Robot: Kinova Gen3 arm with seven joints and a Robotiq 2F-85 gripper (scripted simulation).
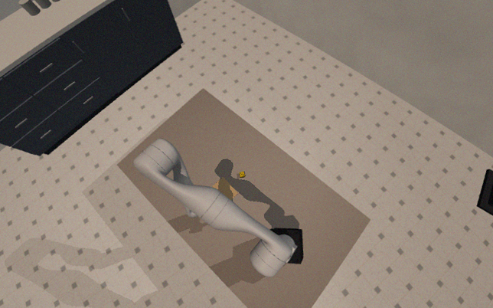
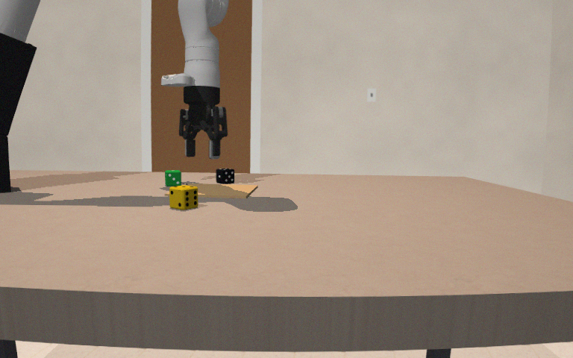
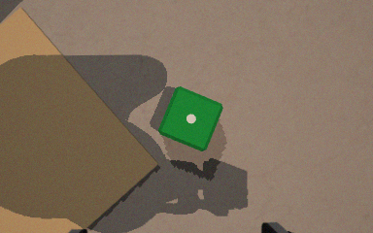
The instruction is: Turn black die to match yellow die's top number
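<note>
The black die lies 50 mm below my hand, 50 mm ahead of it and 10 mm to the left of it. From my hand the other things lie so: green die (60 mm behind, 50 mm below, 30 mm to the right); yellow die (270 mm to the right, 50 mm below); mat (110 mm to the right, 60 mm below, 30 mm ahead).
</note>
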